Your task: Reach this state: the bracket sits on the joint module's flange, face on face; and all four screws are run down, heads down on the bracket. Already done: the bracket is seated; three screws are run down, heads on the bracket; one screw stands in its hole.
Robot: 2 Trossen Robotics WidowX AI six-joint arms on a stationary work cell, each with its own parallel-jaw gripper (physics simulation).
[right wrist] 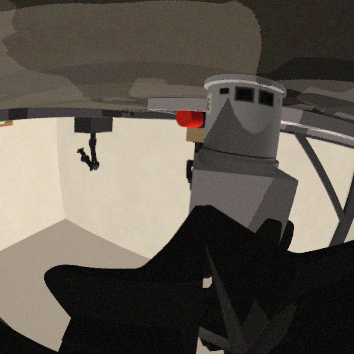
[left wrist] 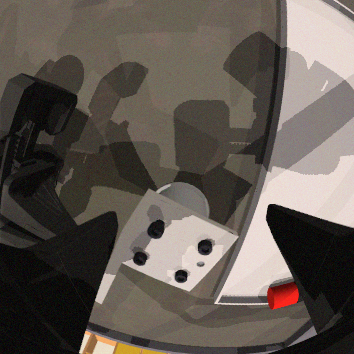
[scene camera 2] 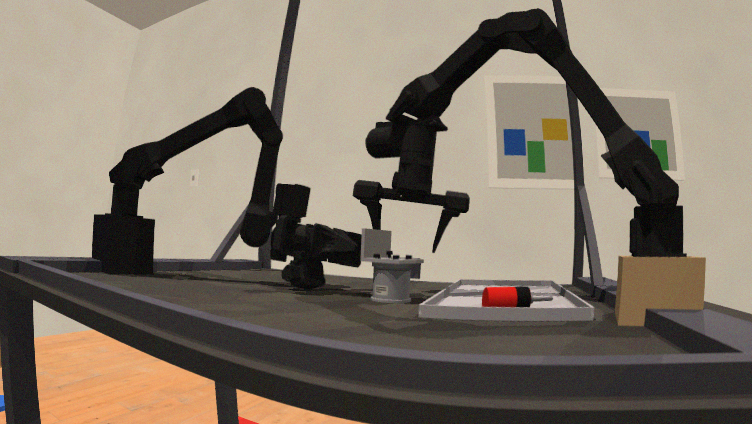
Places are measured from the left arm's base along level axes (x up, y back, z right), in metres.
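Where they show: left gripper, fingertip midpoint: (right wrist: 280,193) (left wrist: 193,216) (scene camera 2: 405,249); right gripper, fingertip midpoint: (right wrist: 202,212) (left wrist: 93,255) (scene camera 2: 356,248); left arm's base, link origin: (scene camera 2: 657,256).
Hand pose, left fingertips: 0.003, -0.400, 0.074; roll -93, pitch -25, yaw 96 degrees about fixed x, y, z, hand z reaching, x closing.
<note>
Things, the pixels of their top centre, and the offset from my left fingertips, as dx, dy, dz.
- grey joint module, top centre: (right wrist: 236,167) (scene camera 2: 392,259) -0.017, +0.002, -0.041
- screw, top centre: (left wrist: 155,233) (scene camera 2: 389,250) -0.003, -0.015, -0.023
- white tray, top centre: (left wrist: 347,175) (scene camera 2: 507,289) (right wrist: 293,128) -0.064, +0.160, +0.079
- black driver, top centre: (scene camera 2: 521,286) (left wrist: 303,298) (right wrist: 198,127) -0.042, +0.218, -0.086
- tan block, top centre: (scene camera 2: 657,256) (right wrist: 204,141) -0.003, +0.400, -0.074
The grey joint module (scene camera 2: 390,284) (right wrist: 245,125) stands upright. The bracket (scene camera 2: 376,243) (left wrist: 172,250) (right wrist: 235,195) sits flat on its flange, with one plate rising at the side facing the right arm. Three screws (left wrist: 205,246) (left wrist: 139,258) (left wrist: 180,276) have their heads down on the bracket. One screw (scene camera 2: 389,253) (left wrist: 156,229) stands higher in its hole. My left gripper (scene camera 2: 405,240) (left wrist: 193,216) is open and empty, above the bracket. My right gripper (right wrist: 202,212) is shut and empty beside the bracket's upright plate; its tips are hidden in scene camera 2.
A white tray (scene camera 2: 505,314) stands right of the module in scene camera 2. A red and black driver (scene camera 2: 500,296) (left wrist: 283,295) (right wrist: 190,119) lies in it. A tan block (scene camera 2: 668,281) is under the left arm's base. The right arm's wrist (scene camera 2: 315,244) is close to the module.
</note>
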